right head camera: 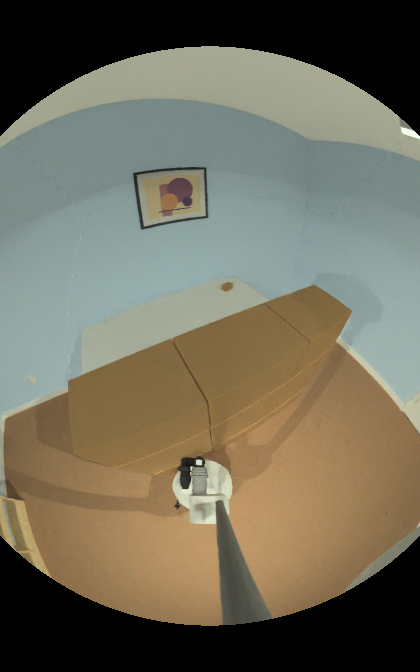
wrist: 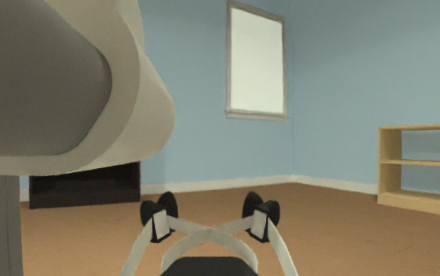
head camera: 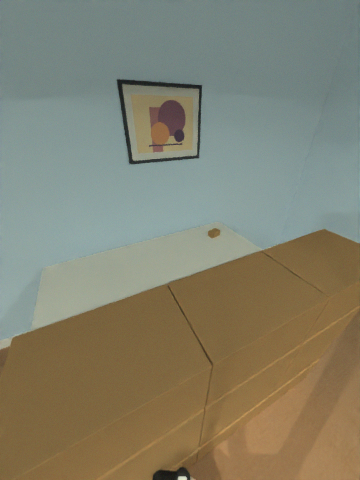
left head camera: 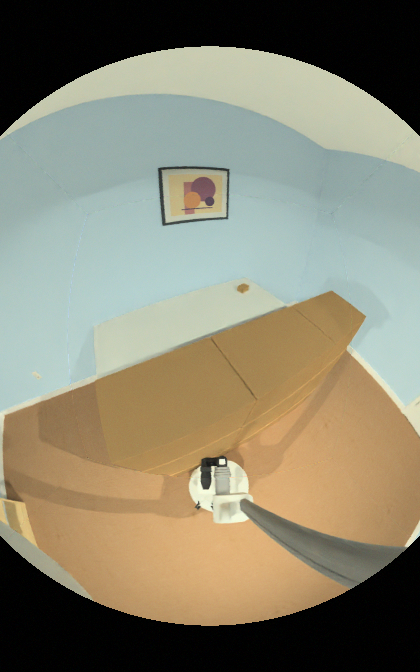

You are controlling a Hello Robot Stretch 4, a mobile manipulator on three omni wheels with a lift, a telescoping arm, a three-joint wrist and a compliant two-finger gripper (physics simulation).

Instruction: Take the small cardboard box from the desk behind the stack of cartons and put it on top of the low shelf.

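Frame: origin at the robot's base, x ahead, y left, z up, level; millimetres.
Seen in the pictures: gripper, between the fingertips: (wrist: 210,208) (left head camera: 205,510).
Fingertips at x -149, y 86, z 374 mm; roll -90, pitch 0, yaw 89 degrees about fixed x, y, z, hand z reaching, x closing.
Observation:
A point is followed by its place in that frame.
The small cardboard box (head camera: 214,233) @[y -253, x 1433, z 733 mm] (left head camera: 243,288) @[y -256, x 1431, z 731 mm] (right head camera: 227,286) lies near the far right corner of the pale desk (head camera: 125,265) @[y 417, x 1052, z 690 mm] (left head camera: 145,320) @[y 525, x 1059, z 690 mm] (right head camera: 140,320). The stack of brown cartons (head camera: 250,310) @[y -210, x 428, z 1050 mm] (left head camera: 175,400) @[y 154, x 276, z 1050 mm] (right head camera: 140,405) stands between me and the desk and hides the desk's near side. The low shelf, of light wood, shows in part at the right of the wrist view (wrist: 390,150) @[y 1588, x -1921, z 393 mm] and at the lower left edge of the left head view (left head camera: 30,522). My gripper (wrist: 210,208) @[y 86, x -149, z 374 mm] is open, its two fingertips apart with nothing between them. It is on my side of the cartons, away from the box.
My round white base (left head camera: 242,482) @[y -160, x 10, z 184 mm] (right head camera: 225,482) is close to the front of the cartons. A blue wall with a framed picture (head camera: 162,122) @[y 150, x 1513, z 1542 mm] rises behind the desk. In the wrist view, a dark bookcase (wrist: 85,197) @[y -821, x -1850, z 32 mm] stands at the left, partly hidden by my arm, and a window (wrist: 256,65) @[y 638, x -2951, z 1356 mm] is in the wall.

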